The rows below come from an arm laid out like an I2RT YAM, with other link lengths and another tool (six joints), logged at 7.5 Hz.
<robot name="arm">
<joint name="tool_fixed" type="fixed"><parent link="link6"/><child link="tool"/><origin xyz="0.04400 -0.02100 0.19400" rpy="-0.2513 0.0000 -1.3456"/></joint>
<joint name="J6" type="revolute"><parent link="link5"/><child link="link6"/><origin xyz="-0.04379 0.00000 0.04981" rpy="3.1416 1.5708 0.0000"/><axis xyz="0 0 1"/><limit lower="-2.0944" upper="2.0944"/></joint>
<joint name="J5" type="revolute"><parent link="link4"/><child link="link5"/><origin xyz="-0.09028 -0.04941 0.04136" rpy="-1.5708 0.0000 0.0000"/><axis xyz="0 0 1"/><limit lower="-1.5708" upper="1.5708"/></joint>
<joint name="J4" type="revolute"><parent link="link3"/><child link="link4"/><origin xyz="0.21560 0.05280 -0.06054" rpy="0.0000 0.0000 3.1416"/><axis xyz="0 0 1"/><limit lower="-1.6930" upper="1.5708"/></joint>
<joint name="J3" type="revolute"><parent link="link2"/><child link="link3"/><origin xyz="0.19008 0.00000 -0.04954" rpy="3.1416 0.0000 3.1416"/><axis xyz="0 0 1"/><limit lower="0.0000" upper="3.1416"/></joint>
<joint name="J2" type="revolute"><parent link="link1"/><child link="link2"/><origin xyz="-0.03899 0.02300 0.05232" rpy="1.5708 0.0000 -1.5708"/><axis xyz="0 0 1"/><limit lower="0.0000" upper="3.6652"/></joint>
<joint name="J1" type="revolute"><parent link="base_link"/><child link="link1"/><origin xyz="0.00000 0.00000 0.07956" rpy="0.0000 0.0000 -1.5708"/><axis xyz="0 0 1"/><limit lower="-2.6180" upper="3.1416"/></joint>
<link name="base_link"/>
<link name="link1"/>
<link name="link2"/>
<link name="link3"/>
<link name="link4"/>
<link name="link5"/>
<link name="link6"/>
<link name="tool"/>
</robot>
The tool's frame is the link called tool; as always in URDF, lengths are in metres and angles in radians.
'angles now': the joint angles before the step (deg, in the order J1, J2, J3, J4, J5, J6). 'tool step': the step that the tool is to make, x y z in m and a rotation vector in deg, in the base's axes. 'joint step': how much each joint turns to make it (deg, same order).
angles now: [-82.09 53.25 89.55 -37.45 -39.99 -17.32]
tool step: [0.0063 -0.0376 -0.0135 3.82 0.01 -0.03]
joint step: [0.45 7.89 2.80 1.77 0.45 0.72]
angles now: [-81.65 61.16 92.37 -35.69 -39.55 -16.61]
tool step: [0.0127 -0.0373 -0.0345 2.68 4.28 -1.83]
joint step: [3.16 7.11 2.08 -0.67 5.43 -3.86]
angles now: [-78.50 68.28 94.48 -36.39 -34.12 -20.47]
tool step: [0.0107 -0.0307 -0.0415 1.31 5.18 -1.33]
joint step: [2.21 5.34 -0.81 1.32 4.50 -4.57]
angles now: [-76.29 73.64 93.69 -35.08 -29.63 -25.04]
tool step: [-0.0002 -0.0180 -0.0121 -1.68 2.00 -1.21]
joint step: [0.09 2.02 -1.59 3.71 1.86 -2.20]
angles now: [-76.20 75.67 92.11 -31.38 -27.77 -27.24]
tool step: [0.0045 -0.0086 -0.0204 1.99 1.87 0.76]
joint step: [0.09 3.17 1.23 -1.22 -0.27 -1.67]
